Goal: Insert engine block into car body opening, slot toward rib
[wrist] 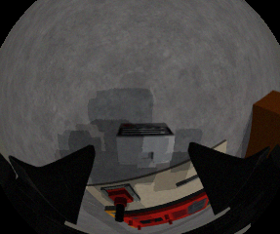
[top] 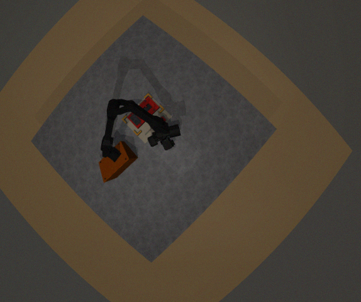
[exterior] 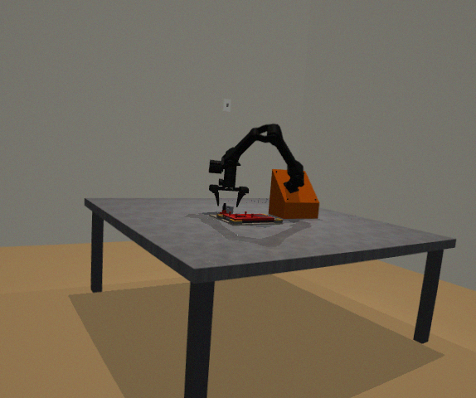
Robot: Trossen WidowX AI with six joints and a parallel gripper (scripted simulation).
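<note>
Now: gripper tip 10 mm above the grey engine block.
</note>
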